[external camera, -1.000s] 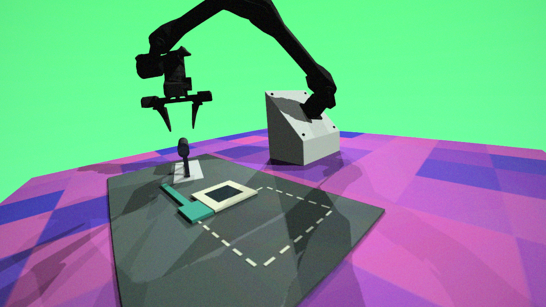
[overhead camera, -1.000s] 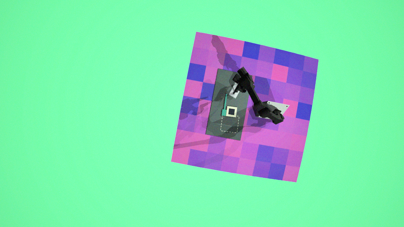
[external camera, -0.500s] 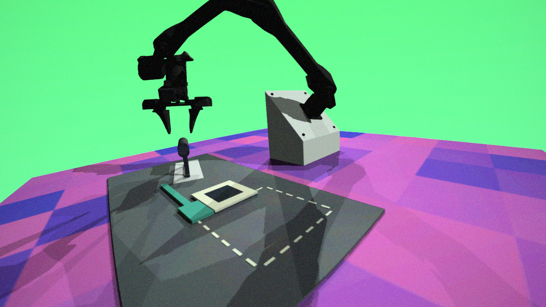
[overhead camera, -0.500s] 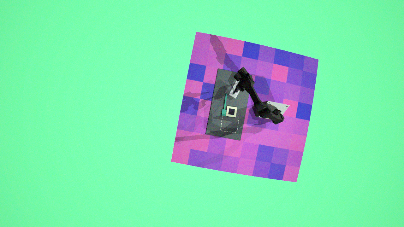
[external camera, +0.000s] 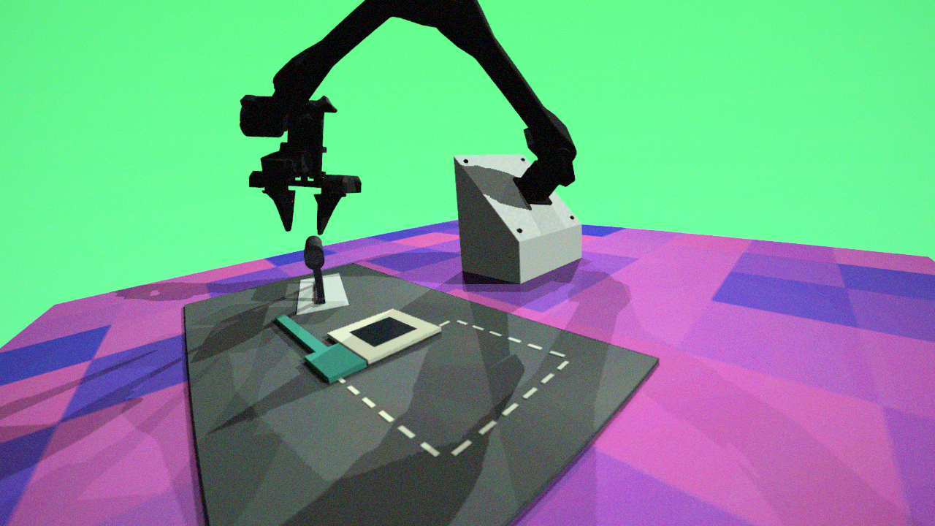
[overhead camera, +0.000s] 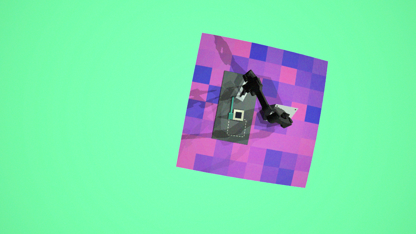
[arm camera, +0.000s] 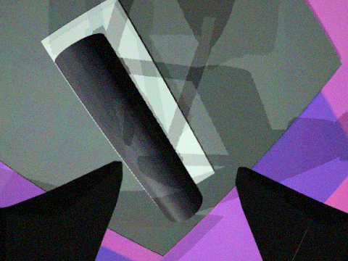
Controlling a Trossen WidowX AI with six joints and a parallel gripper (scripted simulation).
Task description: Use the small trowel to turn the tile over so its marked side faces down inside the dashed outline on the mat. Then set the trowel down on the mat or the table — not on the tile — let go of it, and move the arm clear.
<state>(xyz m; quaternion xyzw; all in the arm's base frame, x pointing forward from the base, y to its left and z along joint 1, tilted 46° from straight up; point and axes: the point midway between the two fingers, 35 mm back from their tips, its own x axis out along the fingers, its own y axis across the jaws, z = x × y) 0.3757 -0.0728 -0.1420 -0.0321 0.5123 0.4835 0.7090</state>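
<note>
The small trowel lies 60 mm below my gripper tip and 40 mm to the left of it. From my gripper tip the other things lie so: cream tile: 260 mm to the left, 100 mm below, 30 mm behind; then dark mat: 200 mm to the left, 120 mm below, 10 mm ahead; then teal l-shaped strip: 240 mm to the left, 100 mm below, 50 mm ahead.
</note>
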